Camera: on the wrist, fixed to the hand. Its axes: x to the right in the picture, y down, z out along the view.
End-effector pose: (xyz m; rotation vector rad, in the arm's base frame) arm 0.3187 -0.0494 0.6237 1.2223 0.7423 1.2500
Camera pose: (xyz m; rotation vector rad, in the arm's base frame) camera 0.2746 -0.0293 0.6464 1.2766 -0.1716 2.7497
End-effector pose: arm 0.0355 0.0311 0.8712 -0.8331 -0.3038 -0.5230
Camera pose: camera 0.0666 0.0133 0.8314 -0.9071 0.7737 0.6539
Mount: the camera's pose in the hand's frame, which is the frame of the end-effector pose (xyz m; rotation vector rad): 0.0136 0.0319 -0.0408 -0.2231 0.4405 1.4634
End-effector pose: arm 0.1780 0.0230 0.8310 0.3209 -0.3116 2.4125
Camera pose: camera 0.1410 0.0198 0.7924 0.5456 0.5044 -2.3453
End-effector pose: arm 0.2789 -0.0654 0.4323 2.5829 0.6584 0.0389
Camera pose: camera 0.2994 -0.0660 0.4818 2.2469 -1.1284 1.0516
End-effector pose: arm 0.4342 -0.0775 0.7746 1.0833 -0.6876 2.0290
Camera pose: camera 0.3845 -0.0622 0.7620 0.1949 1.3575 -2.4505
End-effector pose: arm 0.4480 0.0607 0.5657 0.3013 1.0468 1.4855
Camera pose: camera 0.3946 0.0601 0.5614 -0.6136 -0.8848 -2.8059
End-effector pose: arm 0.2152 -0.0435 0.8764 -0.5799 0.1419 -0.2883
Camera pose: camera 0.2267 -0.0434 0.8241 -0.4958 0.9707 1.0446
